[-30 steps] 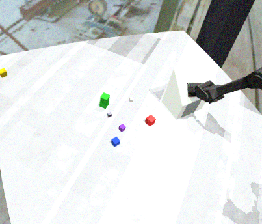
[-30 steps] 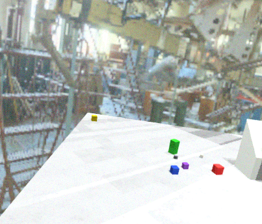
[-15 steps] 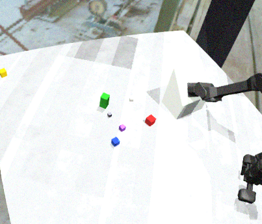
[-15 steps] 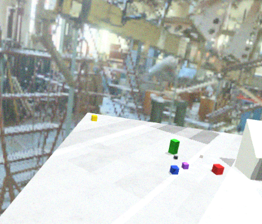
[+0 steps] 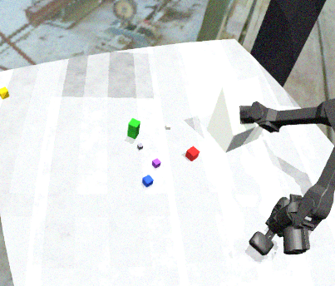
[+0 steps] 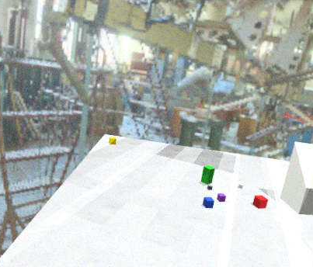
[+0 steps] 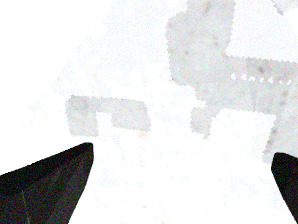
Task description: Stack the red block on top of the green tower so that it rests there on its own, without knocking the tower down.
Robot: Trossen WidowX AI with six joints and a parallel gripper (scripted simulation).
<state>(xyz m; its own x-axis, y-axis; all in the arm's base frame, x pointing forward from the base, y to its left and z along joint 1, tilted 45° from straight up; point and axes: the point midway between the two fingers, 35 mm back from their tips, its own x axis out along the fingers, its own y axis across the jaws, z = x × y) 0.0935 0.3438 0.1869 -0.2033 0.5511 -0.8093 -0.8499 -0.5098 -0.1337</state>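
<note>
My gripper tip is now 34 cm to the left of the red block and 9 cm short of it. The rest, counted from my gripper tip: blue cube (28 cm to the right, 28 cm ahead); purple cube (34 cm to the right, 23 cm ahead); tiny dark cube (42 cm to the right, 25 cm ahead).
</note>
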